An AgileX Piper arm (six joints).
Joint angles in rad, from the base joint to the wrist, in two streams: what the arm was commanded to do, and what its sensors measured. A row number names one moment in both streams.
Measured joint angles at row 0:
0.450 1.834 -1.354 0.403 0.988 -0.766
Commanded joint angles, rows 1 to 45:
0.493 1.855 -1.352 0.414 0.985 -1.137
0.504 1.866 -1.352 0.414 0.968 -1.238
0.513 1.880 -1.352 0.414 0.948 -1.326
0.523 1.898 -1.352 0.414 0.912 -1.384
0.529 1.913 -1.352 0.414 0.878 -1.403
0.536 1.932 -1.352 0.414 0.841 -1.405
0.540 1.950 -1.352 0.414 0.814 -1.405
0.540 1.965 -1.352 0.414 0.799 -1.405
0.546 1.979 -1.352 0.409 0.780 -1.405
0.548 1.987 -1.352 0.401 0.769 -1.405
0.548 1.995 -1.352 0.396 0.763 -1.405
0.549 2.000 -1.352 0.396 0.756 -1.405
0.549 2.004 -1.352 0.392 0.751 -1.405
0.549 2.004 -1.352 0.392 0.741 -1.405
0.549 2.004 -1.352 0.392 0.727 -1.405
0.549 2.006 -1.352 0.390 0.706 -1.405
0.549 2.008 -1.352 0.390 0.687 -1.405
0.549 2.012 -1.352 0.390 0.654 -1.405
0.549 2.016 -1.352 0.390 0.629 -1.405
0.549 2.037 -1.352 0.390 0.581 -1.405
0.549 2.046 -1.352 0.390 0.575 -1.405
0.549 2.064 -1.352 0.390 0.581 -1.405
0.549 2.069 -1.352 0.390 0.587 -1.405
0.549 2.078 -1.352 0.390 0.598 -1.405
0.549 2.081 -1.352 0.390 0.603 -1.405
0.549 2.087 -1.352 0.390 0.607 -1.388
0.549 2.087 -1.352 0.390 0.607 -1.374
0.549 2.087 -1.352 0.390 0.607 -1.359
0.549 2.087 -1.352 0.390 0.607 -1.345
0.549 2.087 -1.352 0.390 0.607 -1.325
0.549 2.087 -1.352 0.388 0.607 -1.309
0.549 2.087 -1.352 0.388 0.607 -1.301
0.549 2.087 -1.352 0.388 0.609 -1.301
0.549 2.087 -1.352 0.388 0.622 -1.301
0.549 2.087 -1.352 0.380 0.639 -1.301
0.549 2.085 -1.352 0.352 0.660 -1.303
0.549 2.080 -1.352 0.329 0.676 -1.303
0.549 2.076 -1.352 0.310 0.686 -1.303
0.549 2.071 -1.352 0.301 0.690 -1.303
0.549 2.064 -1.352 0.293 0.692 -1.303
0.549 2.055 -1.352 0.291 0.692 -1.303
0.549 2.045 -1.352 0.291 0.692 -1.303
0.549 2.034 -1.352 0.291 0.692 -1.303
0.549 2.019 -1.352 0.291 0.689 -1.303
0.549 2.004 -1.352 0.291 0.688 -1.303
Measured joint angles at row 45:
0.547 2.060 -1.354 0.300 0.682 -1.308
